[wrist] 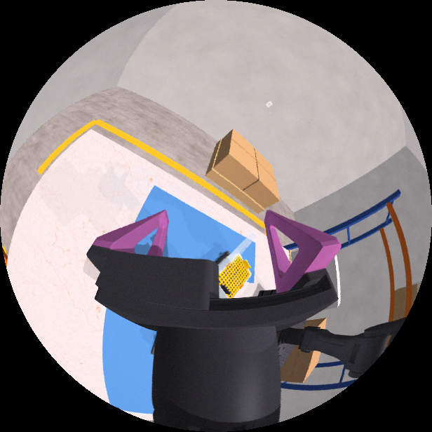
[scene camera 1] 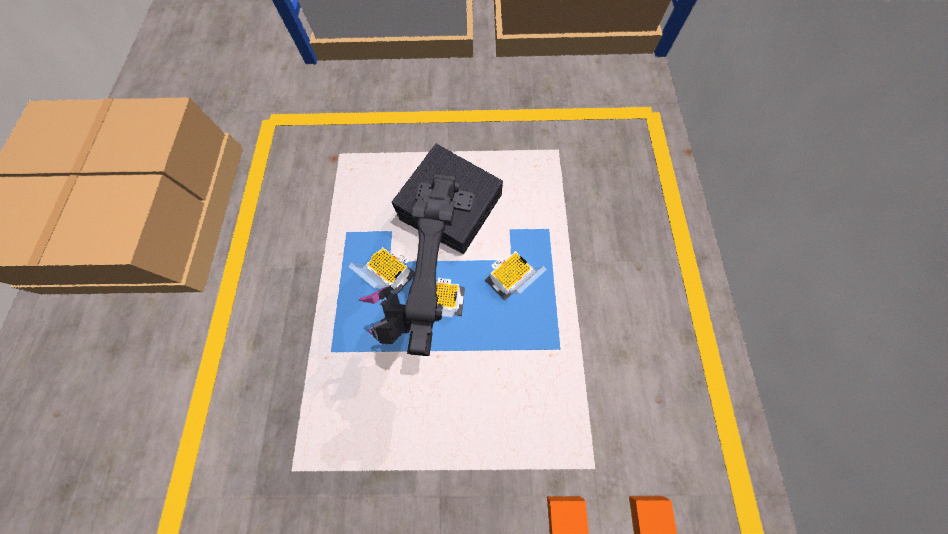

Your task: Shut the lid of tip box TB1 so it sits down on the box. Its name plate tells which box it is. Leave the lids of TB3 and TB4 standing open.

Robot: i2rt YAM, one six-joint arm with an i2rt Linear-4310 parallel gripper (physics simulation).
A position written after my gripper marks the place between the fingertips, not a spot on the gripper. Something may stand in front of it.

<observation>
I see my gripper (wrist: 216, 215) and a rack (wrist: 232, 277).
</observation>
